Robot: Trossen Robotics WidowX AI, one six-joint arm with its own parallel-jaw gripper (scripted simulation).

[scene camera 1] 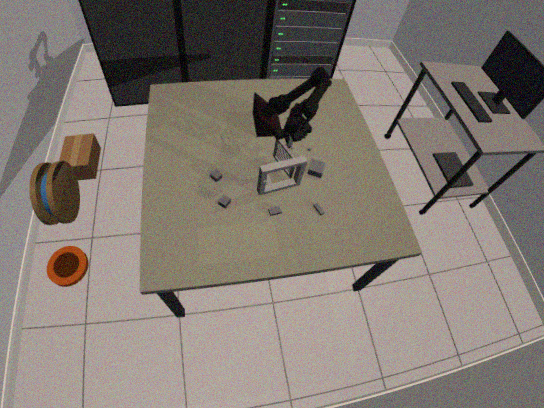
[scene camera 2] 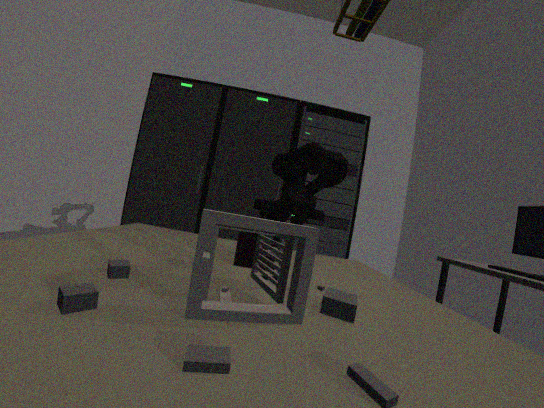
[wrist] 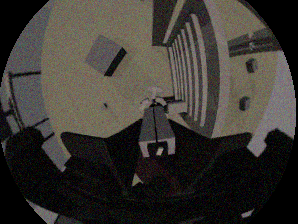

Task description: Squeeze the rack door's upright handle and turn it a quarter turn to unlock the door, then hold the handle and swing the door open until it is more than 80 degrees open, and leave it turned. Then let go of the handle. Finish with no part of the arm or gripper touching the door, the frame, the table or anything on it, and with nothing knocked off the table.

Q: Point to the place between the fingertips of my gripper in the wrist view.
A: At 155, 121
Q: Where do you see a slatted door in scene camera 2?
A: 269, 256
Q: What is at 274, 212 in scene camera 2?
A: My gripper.
